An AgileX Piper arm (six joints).
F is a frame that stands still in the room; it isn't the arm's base.
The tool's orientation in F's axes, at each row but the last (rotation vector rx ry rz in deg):
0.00 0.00 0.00
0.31 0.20 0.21
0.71 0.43 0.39
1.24 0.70 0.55
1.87 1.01 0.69
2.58 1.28 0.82
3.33 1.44 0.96
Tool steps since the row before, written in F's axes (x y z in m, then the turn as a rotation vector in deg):
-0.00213 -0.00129 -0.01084 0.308 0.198 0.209
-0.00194 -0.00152 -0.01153 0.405 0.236 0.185
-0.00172 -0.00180 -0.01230 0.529 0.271 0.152
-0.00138 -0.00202 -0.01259 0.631 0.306 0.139
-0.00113 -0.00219 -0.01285 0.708 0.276 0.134
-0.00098 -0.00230 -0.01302 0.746 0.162 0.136
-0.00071 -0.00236 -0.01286 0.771 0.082 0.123
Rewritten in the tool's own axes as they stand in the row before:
-0.00213 -0.00129 -0.01084 0.308 0.198 0.209
-0.00191 -0.00158 -0.01153 0.405 0.236 0.185
-0.00164 -0.00194 -0.01229 0.530 0.269 0.153
-0.00125 -0.00228 -0.01256 0.632 0.303 0.140
-0.00093 -0.00260 -0.01279 0.709 0.272 0.138
-0.00073 -0.00287 -0.01292 0.745 0.158 0.145
-0.00043 -0.00309 -0.01272 0.769 0.077 0.138

